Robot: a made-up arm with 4 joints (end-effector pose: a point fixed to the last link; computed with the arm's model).
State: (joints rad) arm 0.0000 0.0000 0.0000 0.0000
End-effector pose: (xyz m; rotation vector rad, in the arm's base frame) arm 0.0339 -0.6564 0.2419 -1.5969 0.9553 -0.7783
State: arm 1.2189 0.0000 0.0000 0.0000
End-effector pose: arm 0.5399 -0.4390 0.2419 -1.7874 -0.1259 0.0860
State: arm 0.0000 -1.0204 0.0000 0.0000
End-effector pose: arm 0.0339 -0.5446 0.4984 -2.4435 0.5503 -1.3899
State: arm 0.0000 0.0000 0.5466 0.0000
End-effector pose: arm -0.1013 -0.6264 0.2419 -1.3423 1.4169 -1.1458
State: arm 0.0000 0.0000 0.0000 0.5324
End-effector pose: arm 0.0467 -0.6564 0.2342 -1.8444 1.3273 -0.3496
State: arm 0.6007 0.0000 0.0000 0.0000
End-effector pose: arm 0.3172 -0.6289 0.2419 -1.7539 0.4269 -0.3564
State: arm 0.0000 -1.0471 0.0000 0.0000
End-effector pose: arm 0.0339 -0.5385 0.5030 -2.4643 0.5351 -1.4061
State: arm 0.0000 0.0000 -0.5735 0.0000
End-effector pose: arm 0.1707 -0.6078 0.2419 -1.7495 0.4512 -0.3758
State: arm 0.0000 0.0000 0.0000 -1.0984
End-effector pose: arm 0.0053 -0.6564 0.2340 -0.9058 0.1435 -1.4191
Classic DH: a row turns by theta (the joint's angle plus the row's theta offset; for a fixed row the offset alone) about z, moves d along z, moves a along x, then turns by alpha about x. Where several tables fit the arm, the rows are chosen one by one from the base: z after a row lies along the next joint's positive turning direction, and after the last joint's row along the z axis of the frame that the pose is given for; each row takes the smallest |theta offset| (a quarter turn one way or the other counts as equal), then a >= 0, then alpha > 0; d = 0 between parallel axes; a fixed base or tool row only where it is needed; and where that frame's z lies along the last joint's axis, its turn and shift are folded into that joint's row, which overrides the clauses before.
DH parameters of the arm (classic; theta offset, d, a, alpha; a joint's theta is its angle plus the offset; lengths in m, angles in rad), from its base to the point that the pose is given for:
base (fixed): -0.9547 0 0.227 0
joint 1: -0.6161 0.2703 0.1861 -1.5708
joint 2: 0 -0.1113 0.0288 -1.5708
joint 3: -1.5708 0.0557 0.0062 1.5708
joint 4: -1.3233 -0.2567 0.0284 -1.1012
tool (fixed): 1.4466 0.001 0 0

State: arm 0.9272 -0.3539 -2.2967 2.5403
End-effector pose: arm 0.2306 -0.1720 0.1399 1.1423 1.0801 0.6143
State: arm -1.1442 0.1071 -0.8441 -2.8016
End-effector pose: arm -0.1873 -0.4106 0.1698 0.4770 -1.2559 -2.0319
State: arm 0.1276 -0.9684 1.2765 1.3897
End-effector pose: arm -0.1729 -0.5382 0.3493 -0.9644 2.4526 -1.1269
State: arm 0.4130 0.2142 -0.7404 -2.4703
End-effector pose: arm 0.3346 -0.5272 0.1510 0.7289 -0.4083 -0.7466
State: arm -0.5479 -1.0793 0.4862 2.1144
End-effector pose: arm -0.2446 -0.4008 0.4698 0.3491 -2.6929 -0.0626
